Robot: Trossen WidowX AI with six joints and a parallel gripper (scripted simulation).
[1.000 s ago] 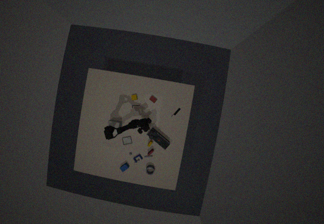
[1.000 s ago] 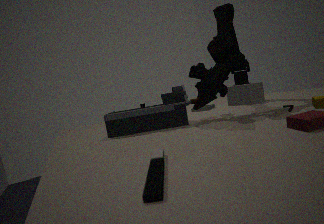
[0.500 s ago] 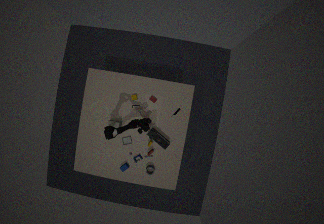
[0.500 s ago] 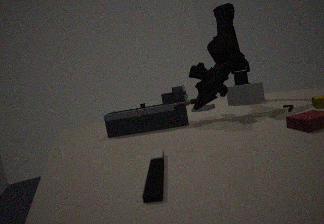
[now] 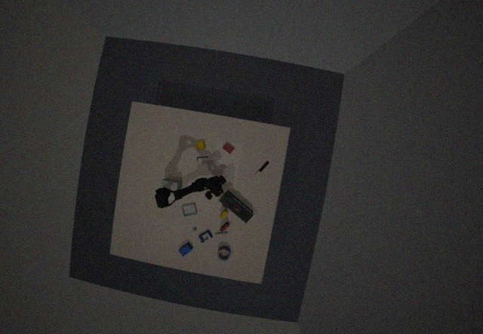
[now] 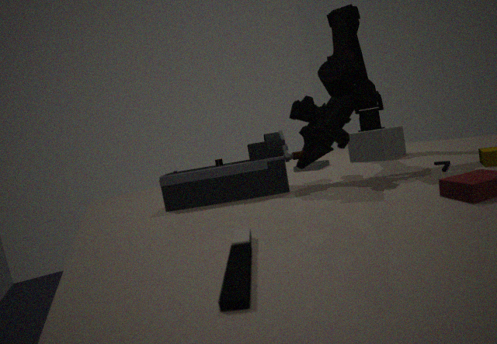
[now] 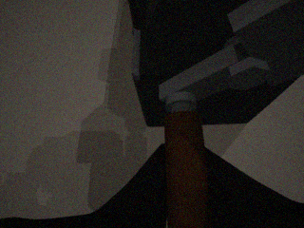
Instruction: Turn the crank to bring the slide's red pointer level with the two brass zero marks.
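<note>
Now: gripper tip 2 cm past the brown crank handle, 1 cm to the right of it and 3 cm below it. From my gripper tip the other things lie so: red pointer 15 cm ahead, 8 cm to the right, 4 cm above; then grey plate 19 cm behind, 25 cm to the right, 4 cm below; then blue piece 11 cm behind, 56 cm to the right, 2 cm below.
</note>
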